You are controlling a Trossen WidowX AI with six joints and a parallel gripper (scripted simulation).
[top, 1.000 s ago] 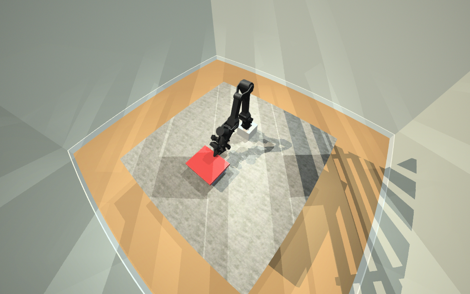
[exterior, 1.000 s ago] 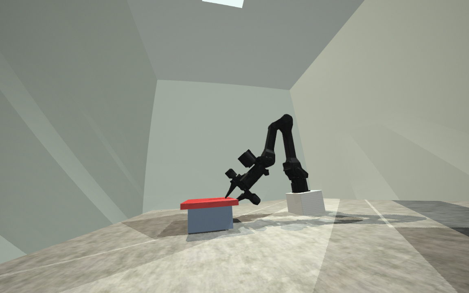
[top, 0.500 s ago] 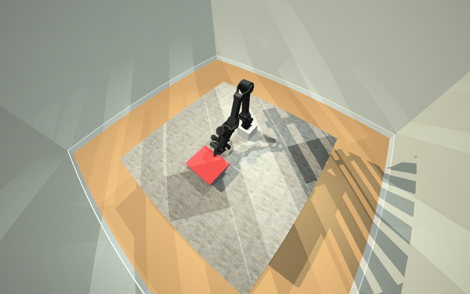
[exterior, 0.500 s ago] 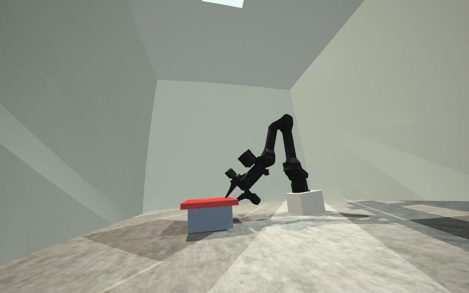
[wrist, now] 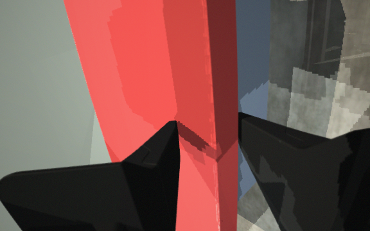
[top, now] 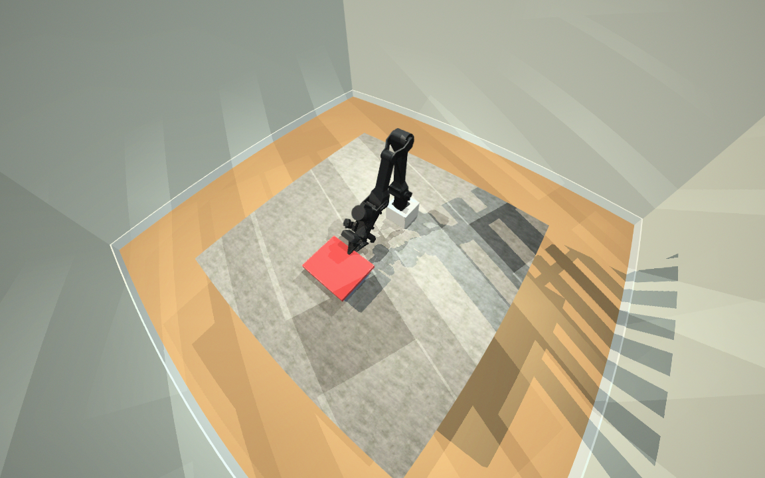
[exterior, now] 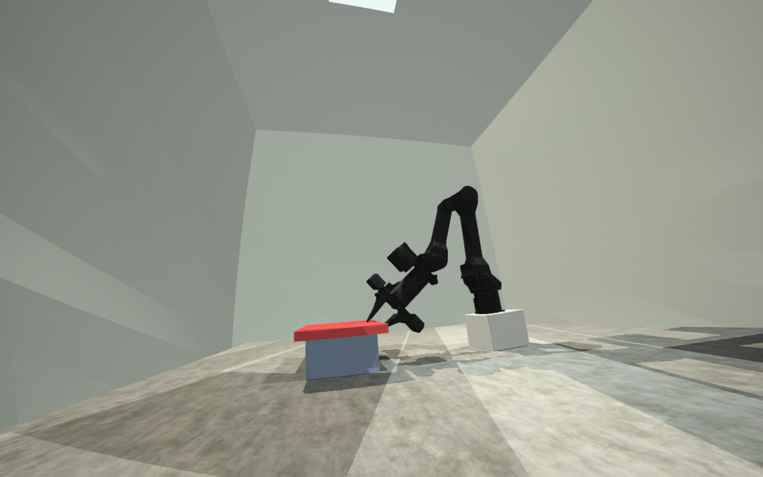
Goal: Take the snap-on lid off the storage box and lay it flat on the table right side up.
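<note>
My gripper tip is 8 cm short of the red lid, 1 cm to the right of it and 1 cm below it. The rest, counted from my gripper tip: blue-grey storage box: 8 cm ahead, 1 cm to the left, 4 cm below.
</note>
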